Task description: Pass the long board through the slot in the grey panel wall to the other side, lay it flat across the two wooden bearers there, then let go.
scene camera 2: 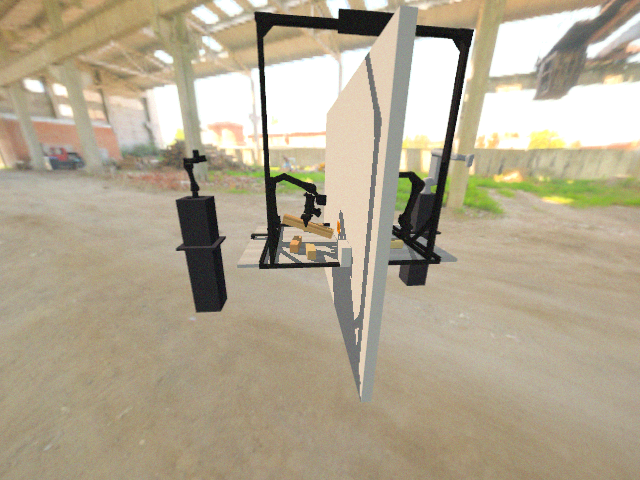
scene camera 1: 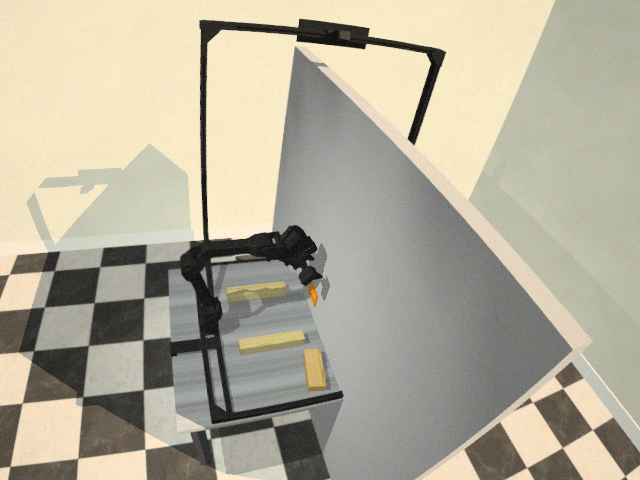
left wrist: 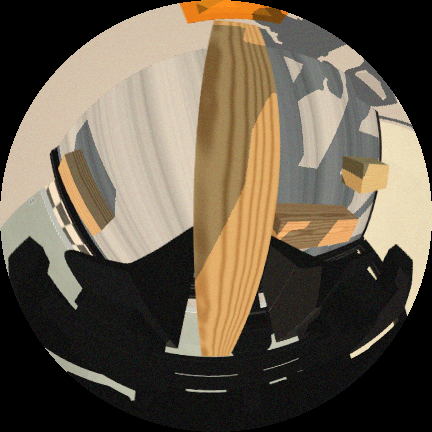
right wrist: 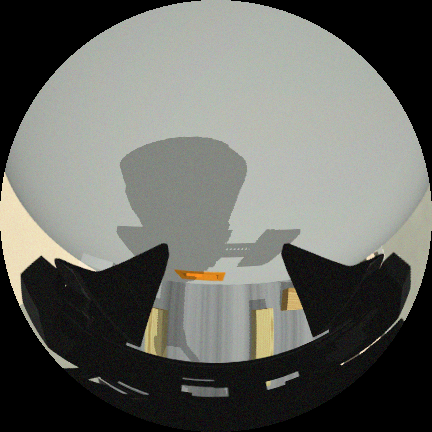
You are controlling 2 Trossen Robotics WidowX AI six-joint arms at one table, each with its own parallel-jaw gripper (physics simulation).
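Frame: origin at the left arm's base, x ahead, y left, z up, level; millimetres.
Seen in the pictures: left gripper, fingertip midpoint: (scene camera 2: 306, 226) (left wrist: 224, 232); right gripper, fingertip midpoint: (scene camera 1: 317, 268) (right wrist: 227, 250); right arm's base, link origin: (scene camera 2: 404, 236) (scene camera 1: 208, 328).
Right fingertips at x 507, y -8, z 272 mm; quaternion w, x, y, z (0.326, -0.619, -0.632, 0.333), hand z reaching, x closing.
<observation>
Offsets run from my right fingertips to a thing's top centre. "spot": to the spot under its first point.
The long board (scene camera 2: 317, 229) (left wrist: 235, 150) is held in the air on the left side of the panel wall (scene camera 1: 387, 258) (scene camera 2: 395, 170) in scene camera 2, tilted with its wall-side end lower. My left gripper (scene camera 2: 306, 222) (left wrist: 224, 232) is shut on it. Its far end is close to the orange-edged slot {spot: 32 mm back, 44 mm right, 213 mm down} (scene camera 1: 313, 295) (scene camera 2: 338, 227) (left wrist: 192, 13) (right wrist: 217, 276); contact is unclear. My right gripper (scene camera 1: 306, 266) (right wrist: 227, 250) is open and empty, near the slot across the wall. Two pale bearers, one {189 mm ahead, 148 mm right, 247 mm down} (scene camera 1: 255, 291) (right wrist: 159, 325) and another {179 mm ahead, 115 mm left, 247 mm down} (scene camera 1: 271, 341) (right wrist: 264, 332), lie apart on that side's table.
A wooden block {49 mm ahead, 262 mm left, 253 mm down} (scene camera 1: 314, 369) (right wrist: 290, 299) lies by the wall on the bearers' side. On the board's side, one block {354 mm back, 120 mm right, 242 mm down} (scene camera 2: 295, 244) and another block {271 mm back, 250 mm right, 241 mm down} (scene camera 2: 310, 251) lie below the board. A black gantry frame (scene camera 1: 203, 129) (scene camera 2: 263, 103) rises around the table.
</observation>
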